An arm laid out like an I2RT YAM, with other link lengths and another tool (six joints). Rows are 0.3 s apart.
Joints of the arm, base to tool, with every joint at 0 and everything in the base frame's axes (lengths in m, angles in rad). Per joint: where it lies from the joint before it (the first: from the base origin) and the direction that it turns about. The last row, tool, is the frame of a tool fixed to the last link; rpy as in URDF.
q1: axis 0 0 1 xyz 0 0 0.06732
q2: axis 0 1 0 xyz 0.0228 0.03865 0.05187
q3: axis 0 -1 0 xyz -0.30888 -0.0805 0
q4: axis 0 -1 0 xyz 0.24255 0.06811 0.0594
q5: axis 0 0 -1 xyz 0.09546 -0.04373 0.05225
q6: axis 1 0 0 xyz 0.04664 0 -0.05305
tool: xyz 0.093 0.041 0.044 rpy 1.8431 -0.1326 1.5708
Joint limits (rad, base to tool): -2.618..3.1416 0..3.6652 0..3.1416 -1.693..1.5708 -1.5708..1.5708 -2.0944..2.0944
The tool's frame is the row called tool.
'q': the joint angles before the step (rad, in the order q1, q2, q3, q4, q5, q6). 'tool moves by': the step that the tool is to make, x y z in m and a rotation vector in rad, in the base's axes. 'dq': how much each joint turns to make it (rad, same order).
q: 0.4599, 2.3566, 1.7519, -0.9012, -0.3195, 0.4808
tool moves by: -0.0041, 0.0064, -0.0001, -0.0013, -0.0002, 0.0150
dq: 0.0140, -0.0001, -0.0001, -0.0007, 0.0012, -0.0011
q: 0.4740, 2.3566, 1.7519, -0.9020, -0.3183, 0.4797
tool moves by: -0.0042, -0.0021, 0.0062, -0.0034, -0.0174, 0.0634
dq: -0.0057, -0.0129, 0.0007, -0.0224, 0.0068, -0.0732
